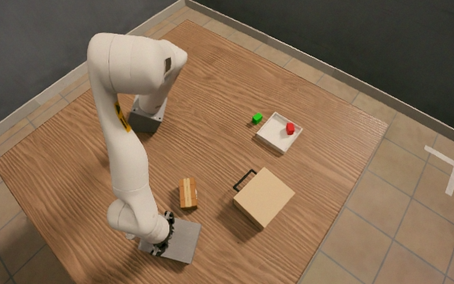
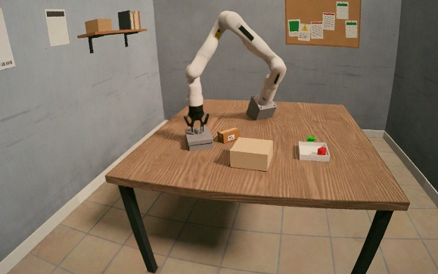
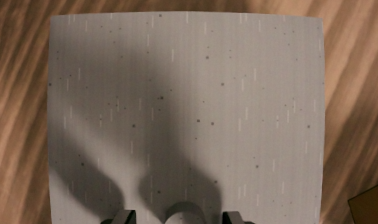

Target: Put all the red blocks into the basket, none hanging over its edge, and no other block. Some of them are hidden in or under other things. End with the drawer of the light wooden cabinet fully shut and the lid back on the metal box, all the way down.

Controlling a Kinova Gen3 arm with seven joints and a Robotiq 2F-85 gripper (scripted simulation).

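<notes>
Now: the grey lid 3 cm below my hand. Round my hand: grey metal box (5 cm below); then blue block (8 cm behind, 12 cm to the left, 6 cm below); then brown cardboard box (10 cm behind, 13 cm to the left, 4 cm below).
</notes>
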